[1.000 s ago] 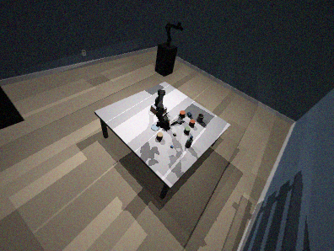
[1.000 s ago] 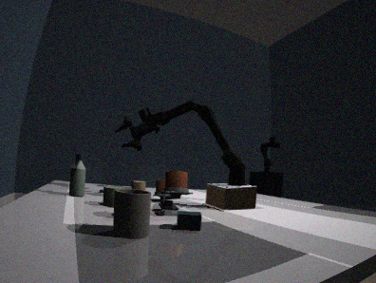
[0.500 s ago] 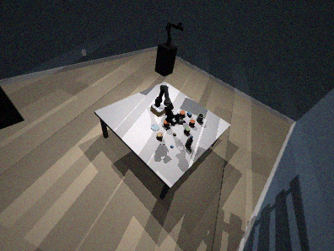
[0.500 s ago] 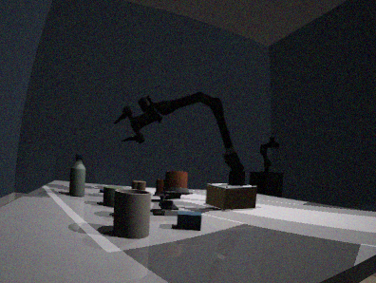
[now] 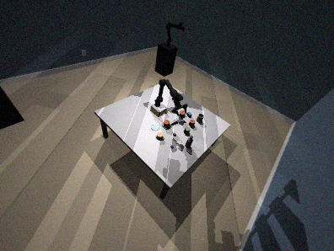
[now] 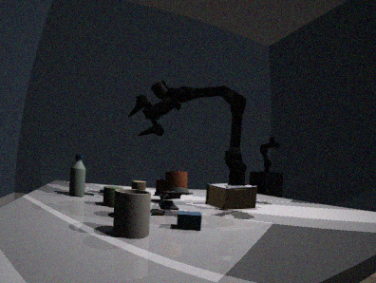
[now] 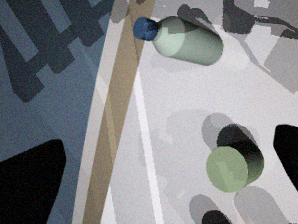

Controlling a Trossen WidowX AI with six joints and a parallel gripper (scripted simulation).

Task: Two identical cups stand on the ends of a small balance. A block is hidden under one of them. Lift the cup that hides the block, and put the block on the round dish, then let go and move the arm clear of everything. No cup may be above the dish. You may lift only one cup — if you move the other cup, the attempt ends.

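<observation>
The orange-brown cup lies 24 cm below my gripper tip, 16 cm behind it and 5 cm to the right of it. The rest, counted from my gripper tip: bottle (21 cm ahead, 19 cm below, 5 cm to the right); grey block (26 cm below, 16 cm behind, 2 cm to the right); green cup (27 cm below, 10 cm to the left, 9 cm ahead).
</observation>
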